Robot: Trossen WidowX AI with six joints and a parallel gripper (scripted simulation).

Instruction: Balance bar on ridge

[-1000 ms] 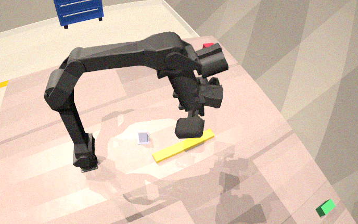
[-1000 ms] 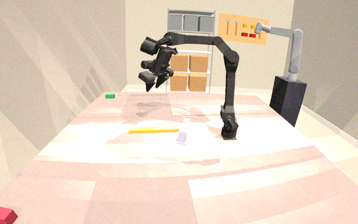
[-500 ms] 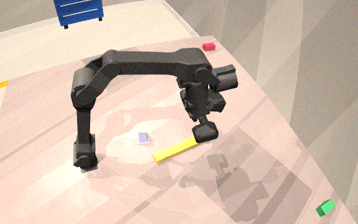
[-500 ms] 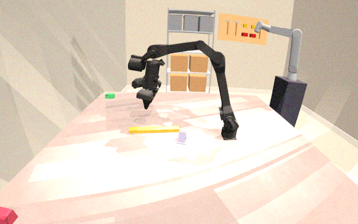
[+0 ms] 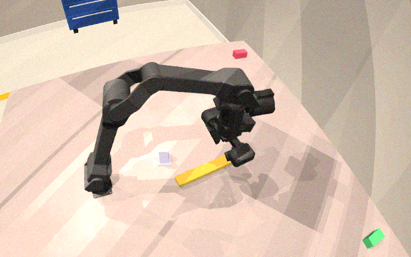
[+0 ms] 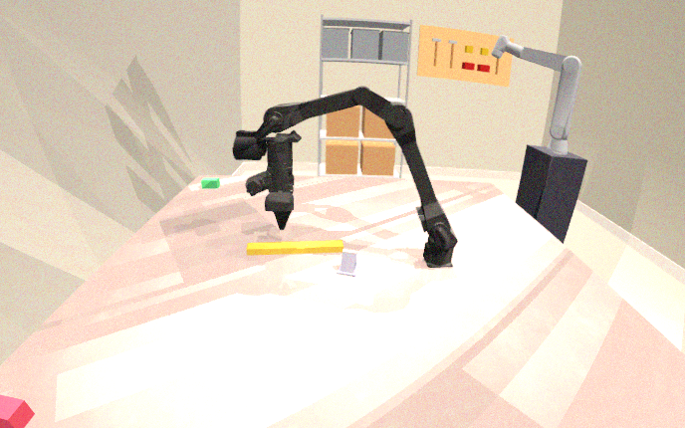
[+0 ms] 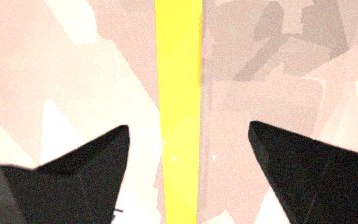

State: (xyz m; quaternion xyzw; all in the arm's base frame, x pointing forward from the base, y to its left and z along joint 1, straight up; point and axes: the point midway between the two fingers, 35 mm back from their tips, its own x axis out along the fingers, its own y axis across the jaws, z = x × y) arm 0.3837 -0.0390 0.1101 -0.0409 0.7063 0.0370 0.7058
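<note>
My gripper tip is 70 mm above the yellow bar and 30 mm past it. Also, from my gripper tip: green block 460 mm to the right, 360 mm ahead, 60 mm below; then red block 540 mm to the left, 360 mm ahead, 60 mm below.
</note>
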